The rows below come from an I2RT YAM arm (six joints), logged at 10 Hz.
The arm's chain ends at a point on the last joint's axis. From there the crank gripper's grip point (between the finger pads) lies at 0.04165 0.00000 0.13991 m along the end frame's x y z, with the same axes.
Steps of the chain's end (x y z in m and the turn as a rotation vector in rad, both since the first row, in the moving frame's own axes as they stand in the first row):
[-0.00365 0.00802 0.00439 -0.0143 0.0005 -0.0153]
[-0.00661 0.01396 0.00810 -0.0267 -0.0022 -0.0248]
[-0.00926 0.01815 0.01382 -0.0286 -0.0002 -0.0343]
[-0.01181 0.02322 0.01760 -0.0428 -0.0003 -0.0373]
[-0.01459 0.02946 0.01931 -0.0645 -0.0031 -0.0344]
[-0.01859 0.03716 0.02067 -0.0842 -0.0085 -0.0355]
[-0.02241 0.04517 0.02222 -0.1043 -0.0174 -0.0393]
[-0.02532 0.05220 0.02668 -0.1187 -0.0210 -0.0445]
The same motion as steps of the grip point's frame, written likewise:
[-0.00357 0.00938 0.00436 -0.0143 0.0005 -0.0153]
[-0.00688 0.01667 0.00816 -0.0267 -0.0022 -0.0248]
[-0.00924 0.02072 0.01379 -0.0286 -0.0002 -0.0343]
[-0.01177 0.02765 0.01752 -0.0428 -0.0003 -0.0373]
[-0.01489 0.03706 0.01919 -0.0645 -0.0031 -0.0344]
[-0.01960 0.04748 0.02059 -0.0842 -0.0085 -0.0355]
[-0.02459 0.05818 0.02225 -0.1043 -0.0174 -0.0393]
[-0.02793 0.06703 0.02665 -0.1187 -0.0210 -0.0445]

